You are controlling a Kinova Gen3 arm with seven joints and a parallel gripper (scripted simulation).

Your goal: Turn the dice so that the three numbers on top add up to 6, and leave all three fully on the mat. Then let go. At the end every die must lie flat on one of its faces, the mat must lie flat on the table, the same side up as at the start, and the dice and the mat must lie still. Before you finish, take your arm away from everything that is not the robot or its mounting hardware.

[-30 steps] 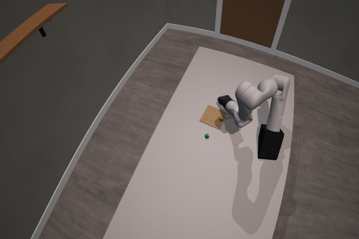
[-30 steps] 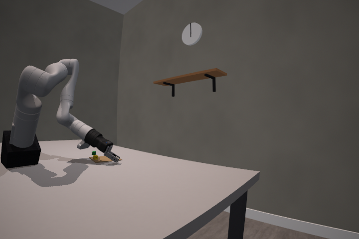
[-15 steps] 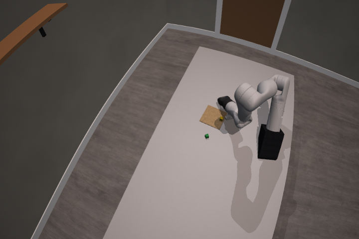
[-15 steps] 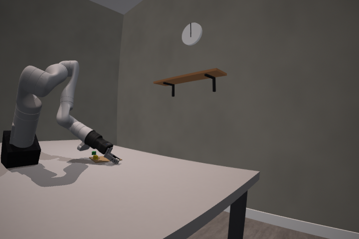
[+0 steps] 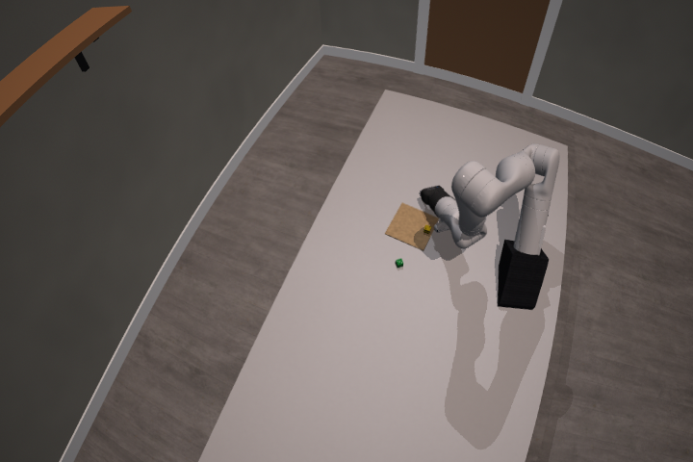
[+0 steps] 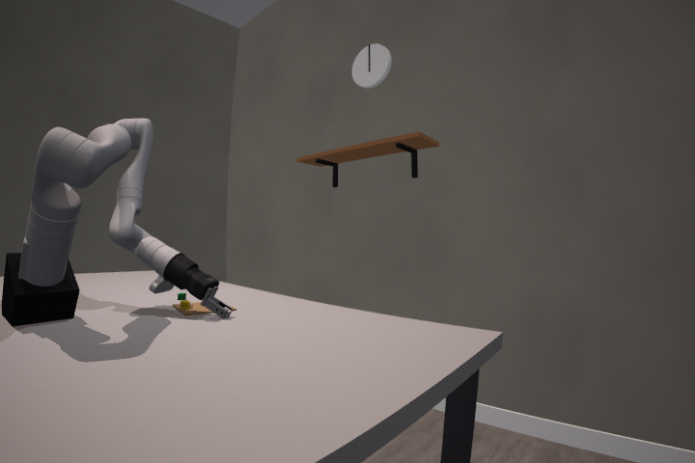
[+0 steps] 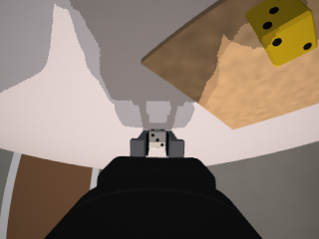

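Right now my hand is 40 mm past the yellow die, 130 mm to the right of it and 10 mm above it. Round my hand: green die: 280 mm to the left, 10 mm below; then tan mat: 10 mm ahead, 130 mm to the left, 20 mm below; then white die: 10 mm ahead, 10 mm to the right, 10 mm below.
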